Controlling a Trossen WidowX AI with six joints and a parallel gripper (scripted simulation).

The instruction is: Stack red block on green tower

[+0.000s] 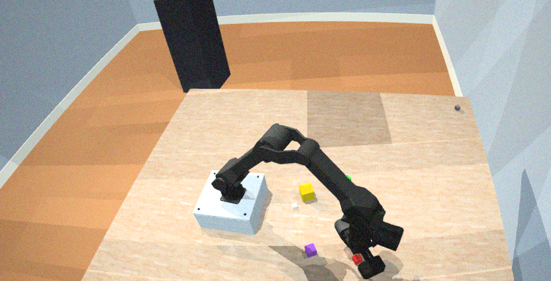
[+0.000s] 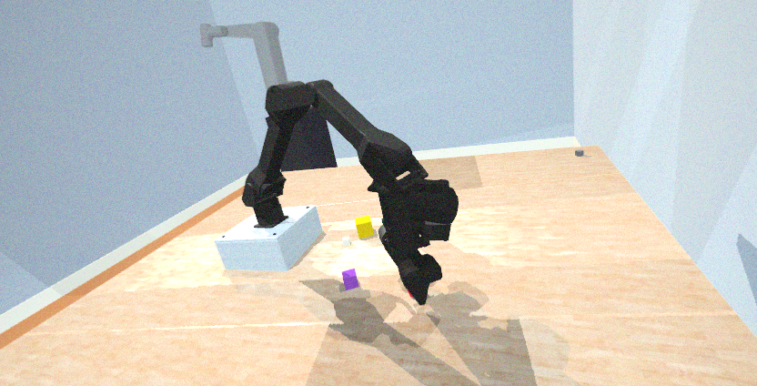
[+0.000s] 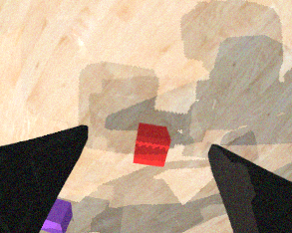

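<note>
My gripper tip is right at the small red block. Round my gripper tip: yellow block: 21 cm behind, 19 cm to the left, 1 cm above; then purple block: 14 cm behind, 1 cm above; then small white cube: 23 cm behind, 14 cm to the left.
</note>
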